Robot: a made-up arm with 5 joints. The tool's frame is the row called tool. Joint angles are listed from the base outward. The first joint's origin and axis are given. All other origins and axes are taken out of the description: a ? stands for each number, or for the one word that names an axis. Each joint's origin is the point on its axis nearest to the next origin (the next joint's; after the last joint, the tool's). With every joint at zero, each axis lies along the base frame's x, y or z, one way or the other. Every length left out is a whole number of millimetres.
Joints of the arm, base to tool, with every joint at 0 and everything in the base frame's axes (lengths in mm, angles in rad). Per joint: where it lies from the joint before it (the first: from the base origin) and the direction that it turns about. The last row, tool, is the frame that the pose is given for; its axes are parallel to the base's.
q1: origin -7 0 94 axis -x
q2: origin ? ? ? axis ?
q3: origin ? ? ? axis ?
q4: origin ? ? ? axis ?
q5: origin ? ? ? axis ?
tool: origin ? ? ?
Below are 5 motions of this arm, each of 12 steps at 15 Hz.
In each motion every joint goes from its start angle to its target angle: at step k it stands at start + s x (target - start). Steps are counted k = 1, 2, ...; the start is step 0. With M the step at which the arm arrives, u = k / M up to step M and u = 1 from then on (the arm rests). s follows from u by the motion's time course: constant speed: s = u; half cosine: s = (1 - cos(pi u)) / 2; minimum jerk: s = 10 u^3 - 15 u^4 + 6 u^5.
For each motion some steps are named. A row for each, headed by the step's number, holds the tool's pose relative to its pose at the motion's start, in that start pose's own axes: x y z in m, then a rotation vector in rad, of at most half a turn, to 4 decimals.
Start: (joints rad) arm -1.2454 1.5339 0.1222 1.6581 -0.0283
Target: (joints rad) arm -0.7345 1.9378 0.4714 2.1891 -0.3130
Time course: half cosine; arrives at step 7
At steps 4, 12:
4: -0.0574 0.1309 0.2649 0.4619 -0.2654 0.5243
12: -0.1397 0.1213 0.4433 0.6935 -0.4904 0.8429

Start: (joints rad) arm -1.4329 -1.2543 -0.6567 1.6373 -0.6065
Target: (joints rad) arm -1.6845 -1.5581 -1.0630 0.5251 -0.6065
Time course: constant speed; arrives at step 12
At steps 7, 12:
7: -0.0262 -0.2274 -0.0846 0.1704 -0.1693 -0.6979
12: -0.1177 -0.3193 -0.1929 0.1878 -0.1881 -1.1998

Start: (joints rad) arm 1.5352 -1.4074 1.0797 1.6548 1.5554
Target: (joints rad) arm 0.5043 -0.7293 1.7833 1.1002 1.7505
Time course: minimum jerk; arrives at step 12
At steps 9, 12:
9: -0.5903 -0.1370 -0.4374 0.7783 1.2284 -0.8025
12: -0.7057 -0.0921 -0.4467 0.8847 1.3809 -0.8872

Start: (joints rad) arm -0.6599 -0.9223 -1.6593 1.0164 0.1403
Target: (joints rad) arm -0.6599 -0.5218 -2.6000 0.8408 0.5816
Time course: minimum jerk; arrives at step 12
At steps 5, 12:
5: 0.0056 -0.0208 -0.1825 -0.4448 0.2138 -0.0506
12: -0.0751 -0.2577 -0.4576 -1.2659 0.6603 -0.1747

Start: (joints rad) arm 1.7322 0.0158 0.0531 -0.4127 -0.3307
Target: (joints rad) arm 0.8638 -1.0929 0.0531 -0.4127 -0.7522
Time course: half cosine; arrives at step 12
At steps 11, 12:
11: 0.0713 -0.2948 -0.3012 0.9063 0.0454 -1.2733
12: 0.0666 -0.2970 -0.3103 0.9136 0.0483 -1.2979

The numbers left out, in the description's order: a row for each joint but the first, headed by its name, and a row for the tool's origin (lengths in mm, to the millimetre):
q2: xyz 0 -328 -97, axis +z
q3: xyz 73 -62 0, axis +x
q4: xyz 0 354 -46, axis +z
q5: xyz 269 86 0, axis -x
tool: xyz 0 -22 84

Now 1 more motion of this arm.
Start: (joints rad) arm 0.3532 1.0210 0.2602 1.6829 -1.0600
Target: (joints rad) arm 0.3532 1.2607 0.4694 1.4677 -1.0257
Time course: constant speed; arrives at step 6
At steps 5, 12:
5: 0.0092 0.1219 0.0051 0.0356 -0.0797 0.1560
12: 0.0075 0.1452 0.0073 0.0504 -0.0962 0.1848

